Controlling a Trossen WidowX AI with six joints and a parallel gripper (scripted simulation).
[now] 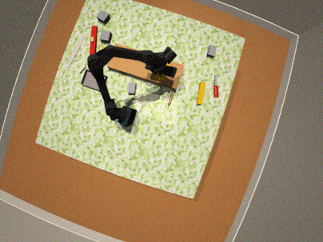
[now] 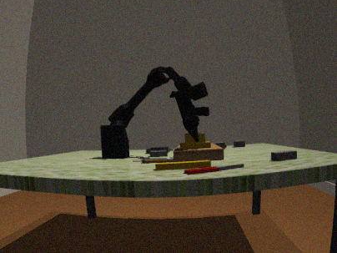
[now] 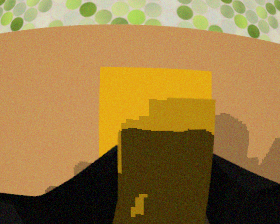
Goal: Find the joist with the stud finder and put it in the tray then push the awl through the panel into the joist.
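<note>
My gripper tip is now 40 mm past the indicator light and 30 mm below it. The rest, counted from my gripper tip: yellow stud finder (20 mm behind, 20 mm above); then grey tray (460 mm to the left, 200 mm behind, 50 mm below); then awl (190 mm behind, 120 mm to the right, 60 mm below).
</note>
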